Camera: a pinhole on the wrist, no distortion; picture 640 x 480 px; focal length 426.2 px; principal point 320.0 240.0 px. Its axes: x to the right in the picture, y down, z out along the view. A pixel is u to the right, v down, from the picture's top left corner.
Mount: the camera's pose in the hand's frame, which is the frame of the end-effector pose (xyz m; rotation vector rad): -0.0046 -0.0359 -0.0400 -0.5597 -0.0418 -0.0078
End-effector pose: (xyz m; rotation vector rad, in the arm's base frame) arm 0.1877 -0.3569 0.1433 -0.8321 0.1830 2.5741
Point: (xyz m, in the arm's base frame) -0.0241 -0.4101 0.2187
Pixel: 493 314
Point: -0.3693 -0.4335 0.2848
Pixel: 574 297
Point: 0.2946 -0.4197 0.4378
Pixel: outside the picture
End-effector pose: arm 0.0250 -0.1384 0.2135 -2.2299 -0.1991 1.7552
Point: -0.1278 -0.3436 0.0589
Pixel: 402 438
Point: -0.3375 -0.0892 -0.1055
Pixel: 553 102
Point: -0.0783 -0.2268 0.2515
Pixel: 124 325
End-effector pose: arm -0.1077 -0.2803 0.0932 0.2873 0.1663 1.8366
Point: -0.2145 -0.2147 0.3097
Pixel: 524 294
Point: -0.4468 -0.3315 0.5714
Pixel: 402 383
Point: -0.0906 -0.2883 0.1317
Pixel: 321 161
